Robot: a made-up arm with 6 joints.
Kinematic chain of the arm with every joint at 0, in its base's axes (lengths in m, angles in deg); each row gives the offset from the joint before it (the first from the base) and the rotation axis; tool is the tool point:
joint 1: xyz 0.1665 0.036 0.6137 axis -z
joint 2: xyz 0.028 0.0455 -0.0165 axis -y
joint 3: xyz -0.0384 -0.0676 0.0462 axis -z
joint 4: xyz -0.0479 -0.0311 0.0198 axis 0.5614 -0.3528 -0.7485
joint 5: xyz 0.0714 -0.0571 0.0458 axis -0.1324 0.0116 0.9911
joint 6: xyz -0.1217 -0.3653 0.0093 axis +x
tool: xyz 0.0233 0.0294 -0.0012
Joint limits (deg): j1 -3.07..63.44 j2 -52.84..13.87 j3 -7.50..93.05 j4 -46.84..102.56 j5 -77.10..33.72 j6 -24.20..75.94
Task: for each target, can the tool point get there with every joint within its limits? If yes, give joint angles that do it. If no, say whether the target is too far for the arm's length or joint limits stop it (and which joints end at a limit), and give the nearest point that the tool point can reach.
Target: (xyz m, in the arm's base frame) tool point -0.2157 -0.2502 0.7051
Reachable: yes | joints 13.81 5.98 38.88 2.26 14.63 37.76
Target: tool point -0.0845 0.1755 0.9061
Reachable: yes | joints 29.36 -35.47 35.60 12.21 -47.61 59.56
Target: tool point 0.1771 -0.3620 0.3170
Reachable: no: joint limits stop it (at a limit: joint 2, joint 3, joint 4, joint 5, joint 6) | nearest point 0.1774 -0.3725 0.4521 | short by 0.135 m
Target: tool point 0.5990 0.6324 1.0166
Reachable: no: too far | nearest point 0.3401 0.3720 0.8463 | short by 0.405 m
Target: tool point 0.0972 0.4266 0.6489
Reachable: yes | joints 41.80 -33.30 76.62 60.49 -7.31 -11.81
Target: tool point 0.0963 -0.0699 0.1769
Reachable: no: joint limits stop it (at a limit: joint 1, joint 2, joint 3, joint 4, joint 6) | nearest point -0.0334 -0.1095 0.2552 | short by 0.157 m
